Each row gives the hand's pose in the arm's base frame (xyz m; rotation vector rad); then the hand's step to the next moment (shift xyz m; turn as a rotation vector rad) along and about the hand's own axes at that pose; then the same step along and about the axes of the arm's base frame.
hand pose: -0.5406 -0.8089 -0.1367 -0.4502 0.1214 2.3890
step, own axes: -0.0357 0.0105 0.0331 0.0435 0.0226 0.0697
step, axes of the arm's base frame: 0.0086 -0.0233 0.0432 -0.0652 0.0243 0.0491
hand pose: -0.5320 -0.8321 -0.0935 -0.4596 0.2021 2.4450
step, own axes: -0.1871 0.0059 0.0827 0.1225 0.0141 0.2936
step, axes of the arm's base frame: 0.1116 -0.0889 0.1467 -0.1800 0.1322 0.2270
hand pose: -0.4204 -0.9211 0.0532 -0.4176 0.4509 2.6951
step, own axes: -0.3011 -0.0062 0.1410 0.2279 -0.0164 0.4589
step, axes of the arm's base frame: 0.2376 -0.0373 0.2297 -0.2980 0.2518 0.3325
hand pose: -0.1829 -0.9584 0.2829 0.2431 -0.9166 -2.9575
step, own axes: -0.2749 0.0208 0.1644 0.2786 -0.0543 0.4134
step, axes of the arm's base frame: 0.2449 0.0968 0.1836 -0.3403 0.2536 0.2671
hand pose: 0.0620 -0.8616 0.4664 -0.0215 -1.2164 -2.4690
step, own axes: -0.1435 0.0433 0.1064 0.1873 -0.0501 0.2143
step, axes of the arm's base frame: 0.1314 0.1056 0.0733 -0.2237 0.1292 0.1295
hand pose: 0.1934 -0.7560 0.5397 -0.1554 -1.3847 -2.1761
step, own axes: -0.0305 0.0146 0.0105 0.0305 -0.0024 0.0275
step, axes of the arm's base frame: 0.0311 0.0162 0.0051 -0.0321 0.0128 0.0223
